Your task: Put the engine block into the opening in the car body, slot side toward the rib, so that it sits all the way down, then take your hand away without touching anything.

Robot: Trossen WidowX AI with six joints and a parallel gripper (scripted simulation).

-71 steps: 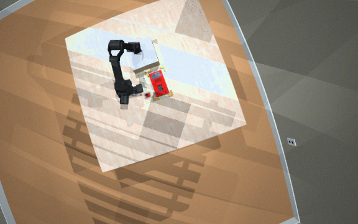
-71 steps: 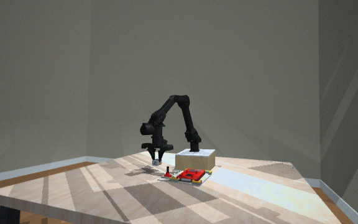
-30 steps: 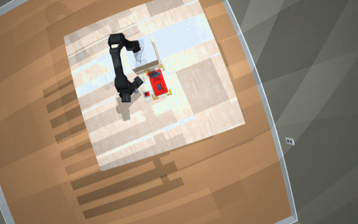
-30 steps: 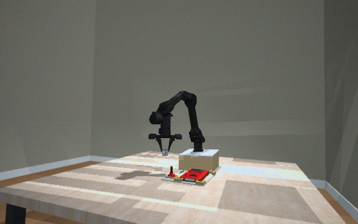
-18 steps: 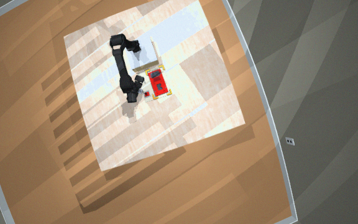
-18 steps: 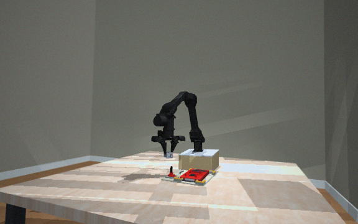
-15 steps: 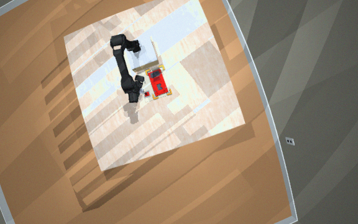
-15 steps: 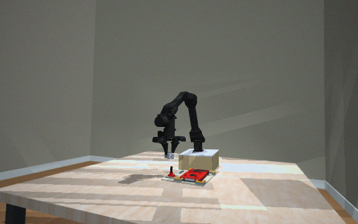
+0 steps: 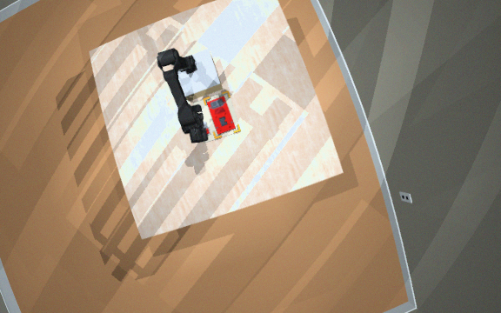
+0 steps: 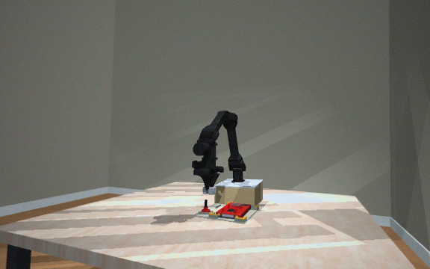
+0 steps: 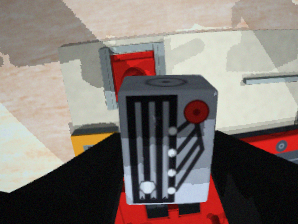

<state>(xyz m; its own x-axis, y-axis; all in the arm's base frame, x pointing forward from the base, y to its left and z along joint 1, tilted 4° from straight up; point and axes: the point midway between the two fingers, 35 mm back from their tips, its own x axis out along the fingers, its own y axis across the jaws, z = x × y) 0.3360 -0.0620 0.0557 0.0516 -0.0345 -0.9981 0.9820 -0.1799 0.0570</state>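
Now: gripper tip 7 cm above the black upright pin, 1 cm to the left of it and 1 cm short of it. Also, from my gripper tip: grey engine block 1 cm below.
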